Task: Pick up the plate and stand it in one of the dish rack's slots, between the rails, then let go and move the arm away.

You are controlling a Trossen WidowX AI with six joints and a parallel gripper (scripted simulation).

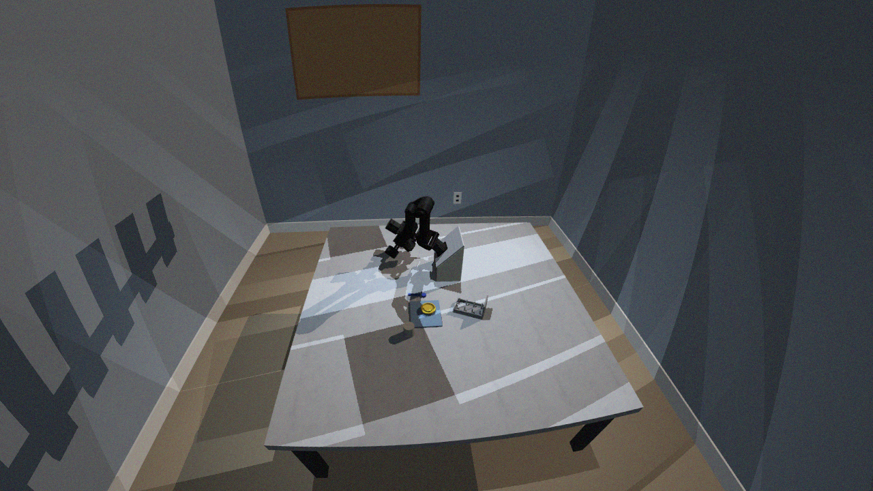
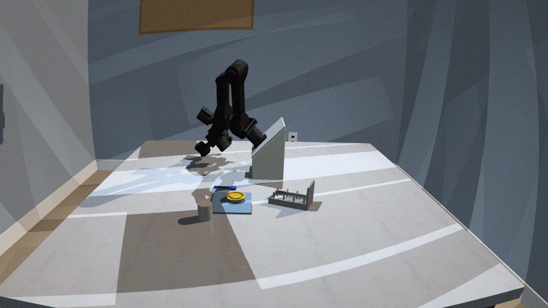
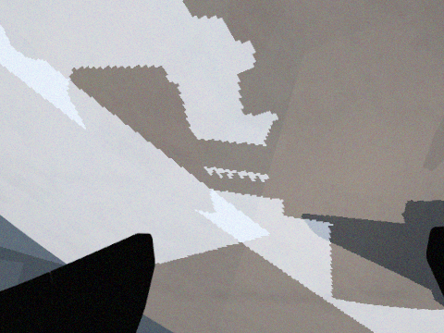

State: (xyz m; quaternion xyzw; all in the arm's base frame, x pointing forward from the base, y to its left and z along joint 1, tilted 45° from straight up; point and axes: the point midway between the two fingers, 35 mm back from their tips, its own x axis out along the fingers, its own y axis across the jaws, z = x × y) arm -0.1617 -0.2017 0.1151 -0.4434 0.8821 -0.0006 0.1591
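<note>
Right now my gripper tip is 46 cm short of the yellow plate, 14 cm to the right of it and 1 cm above it. From my gripper tip the other things lie so: blue utensil 35 cm ahead, 11 cm to the left, 2 cm below; grey dish rack 47 cm ahead, 32 cm to the left; blue mat 47 cm ahead, 13 cm to the left, 2 cm below.
</note>
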